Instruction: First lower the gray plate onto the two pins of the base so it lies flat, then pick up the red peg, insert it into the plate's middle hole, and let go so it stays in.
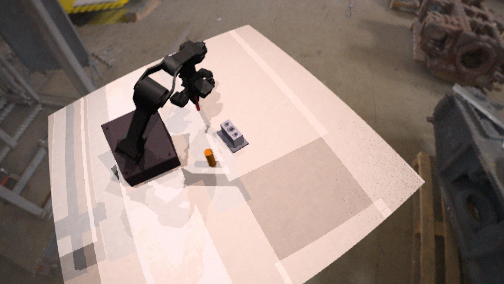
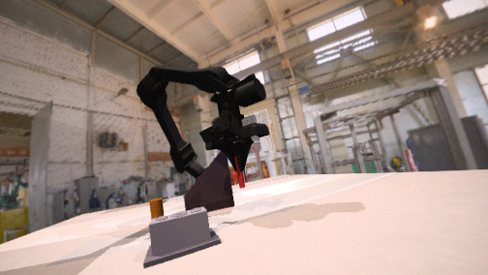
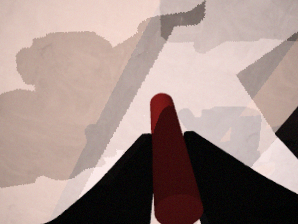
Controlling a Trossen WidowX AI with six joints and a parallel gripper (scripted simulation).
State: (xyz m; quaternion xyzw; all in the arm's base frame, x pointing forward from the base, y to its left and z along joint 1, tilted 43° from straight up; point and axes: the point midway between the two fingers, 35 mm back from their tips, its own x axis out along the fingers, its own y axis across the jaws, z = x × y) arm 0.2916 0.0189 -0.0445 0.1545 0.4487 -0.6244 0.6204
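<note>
My gripper tip is now 50 mm short of the gray plate, 150 mm to the left of it and 70 mm above it. Also, from my gripper tip: red peg (right at my gripper tip); then orange cylinder (70 mm behind, 200 mm to the right, 70 mm below); then base (50 mm ahead, 150 mm to the right, 110 mm below).
</note>
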